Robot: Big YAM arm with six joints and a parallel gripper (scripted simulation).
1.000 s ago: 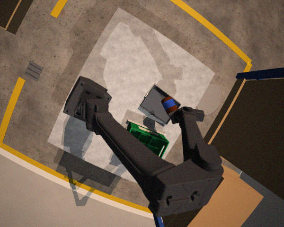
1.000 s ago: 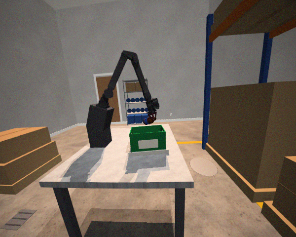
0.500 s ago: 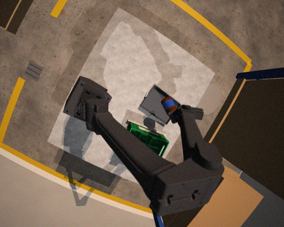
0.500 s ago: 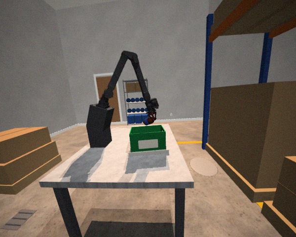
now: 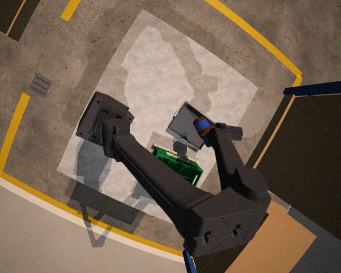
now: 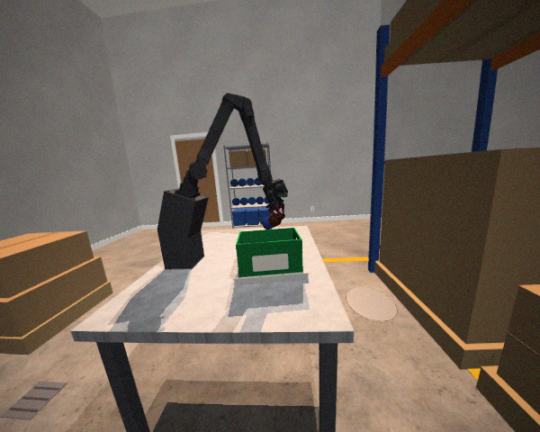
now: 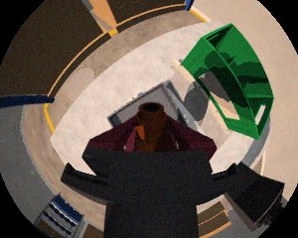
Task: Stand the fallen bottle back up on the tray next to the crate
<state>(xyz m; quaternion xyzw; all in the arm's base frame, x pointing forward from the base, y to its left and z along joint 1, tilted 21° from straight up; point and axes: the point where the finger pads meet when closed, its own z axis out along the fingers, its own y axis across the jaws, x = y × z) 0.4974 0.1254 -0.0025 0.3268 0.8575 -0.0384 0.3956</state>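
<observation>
Right now the brown bottle is 40 mm behind my hand, 30 mm to the left of it and 20 mm below it. Round my hand: green crate: 260 mm to the right, 110 mm below, 70 mm behind; grey tray: 180 mm below, 60 mm behind, 30 mm to the left.
</observation>
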